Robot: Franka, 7 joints.
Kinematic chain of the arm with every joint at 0, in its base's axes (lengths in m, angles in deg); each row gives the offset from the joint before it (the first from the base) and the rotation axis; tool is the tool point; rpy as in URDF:
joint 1: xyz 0 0 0.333 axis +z
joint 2: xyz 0 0 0 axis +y
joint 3: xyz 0 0 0.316 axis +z
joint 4: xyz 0.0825 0 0 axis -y
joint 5: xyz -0.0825 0 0.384 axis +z
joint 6: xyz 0 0 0 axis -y
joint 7: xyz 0.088 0 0 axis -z
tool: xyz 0 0 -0.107 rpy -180 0 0
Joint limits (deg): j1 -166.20..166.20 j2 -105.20..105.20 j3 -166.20..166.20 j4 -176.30..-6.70 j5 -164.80..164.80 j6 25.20..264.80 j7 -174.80..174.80
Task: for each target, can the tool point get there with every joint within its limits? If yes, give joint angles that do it. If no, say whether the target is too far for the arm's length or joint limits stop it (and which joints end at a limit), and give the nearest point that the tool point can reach.
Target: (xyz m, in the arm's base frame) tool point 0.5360 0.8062 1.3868
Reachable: no: too far | nearest point 0.3213 0.4833 0.9648 | short by 0.573 m
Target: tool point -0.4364 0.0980 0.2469
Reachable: yes | joints -136.87 26.19 -68.38 -148.12 -56.22 211.59 -103.62
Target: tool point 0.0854 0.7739 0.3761
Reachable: yes | joints 90.11 59.48 3.61 -55.18 -122.94 70.81 -49.11
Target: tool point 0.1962 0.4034 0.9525
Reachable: yes | joints 12.55 -14.90 36.04 -84.97 -20.06 182.06 10.56
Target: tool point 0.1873 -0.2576 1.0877
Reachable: yes | joints 2.61 -9.30 -43.92 -40.77 12.52 114.63 105.67
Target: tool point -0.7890 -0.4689 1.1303
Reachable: no: too far | nearest point -0.5568 -0.3309 0.8956 | short by 0.358 m
